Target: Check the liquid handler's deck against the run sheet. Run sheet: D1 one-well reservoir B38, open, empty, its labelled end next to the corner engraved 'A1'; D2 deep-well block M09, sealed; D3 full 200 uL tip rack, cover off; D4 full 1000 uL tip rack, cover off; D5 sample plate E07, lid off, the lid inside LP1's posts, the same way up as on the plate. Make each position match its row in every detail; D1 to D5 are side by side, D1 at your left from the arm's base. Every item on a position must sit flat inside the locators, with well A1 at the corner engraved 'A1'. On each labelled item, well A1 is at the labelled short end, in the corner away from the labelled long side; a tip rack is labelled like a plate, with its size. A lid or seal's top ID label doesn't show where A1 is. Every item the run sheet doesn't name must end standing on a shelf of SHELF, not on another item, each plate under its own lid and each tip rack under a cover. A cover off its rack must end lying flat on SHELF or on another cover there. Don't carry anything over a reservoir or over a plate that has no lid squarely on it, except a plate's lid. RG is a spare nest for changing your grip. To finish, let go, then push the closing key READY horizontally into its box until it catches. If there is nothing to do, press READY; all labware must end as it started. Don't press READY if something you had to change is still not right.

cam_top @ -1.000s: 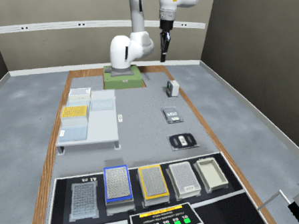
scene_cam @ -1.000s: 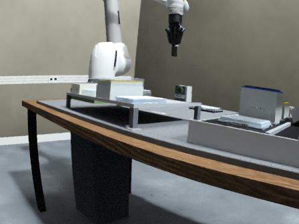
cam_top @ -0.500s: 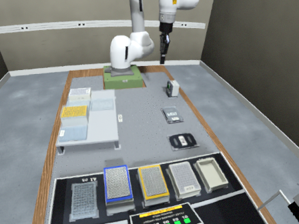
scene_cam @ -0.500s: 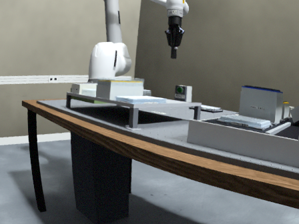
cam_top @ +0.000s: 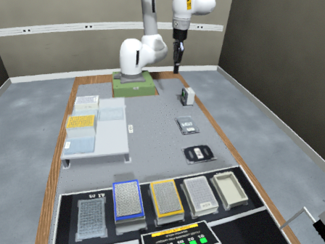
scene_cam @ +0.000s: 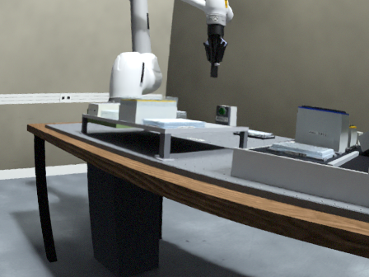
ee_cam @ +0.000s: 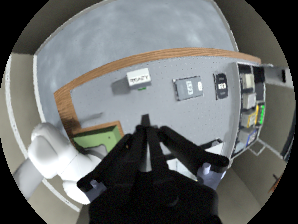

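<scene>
Now: hand 80 mm to the right of the ready box and 190 mm above it. Round my hand: cream reservoir (670 mm ahead, 10 mm to the right, 200 mm below); then shelf (160 mm ahead, 460 mm to the right, 200 mm below); then dark nest (430 mm ahead, 10 mm to the right, 250 mm below).
</scene>
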